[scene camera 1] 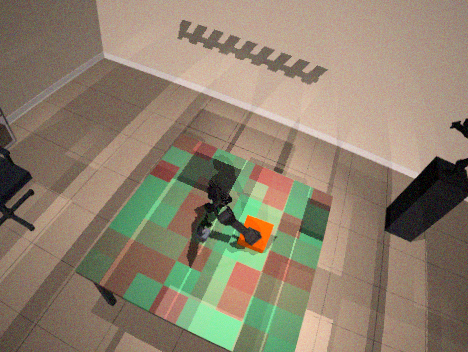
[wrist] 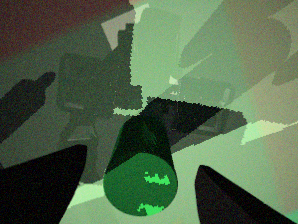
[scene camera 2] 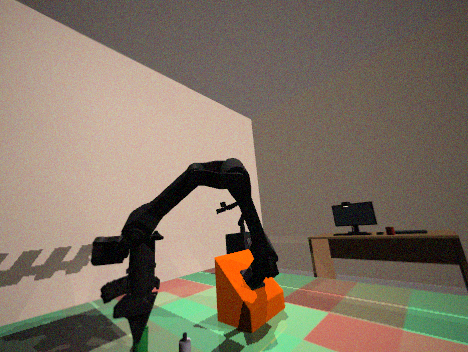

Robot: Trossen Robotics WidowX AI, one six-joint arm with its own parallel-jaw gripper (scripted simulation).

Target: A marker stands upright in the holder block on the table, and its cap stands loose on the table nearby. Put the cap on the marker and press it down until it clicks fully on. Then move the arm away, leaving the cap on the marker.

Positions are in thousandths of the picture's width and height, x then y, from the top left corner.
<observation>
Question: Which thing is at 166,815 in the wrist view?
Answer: My gripper.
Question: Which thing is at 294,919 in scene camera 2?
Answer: My gripper.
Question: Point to a green cap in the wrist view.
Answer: At 471,779
</observation>
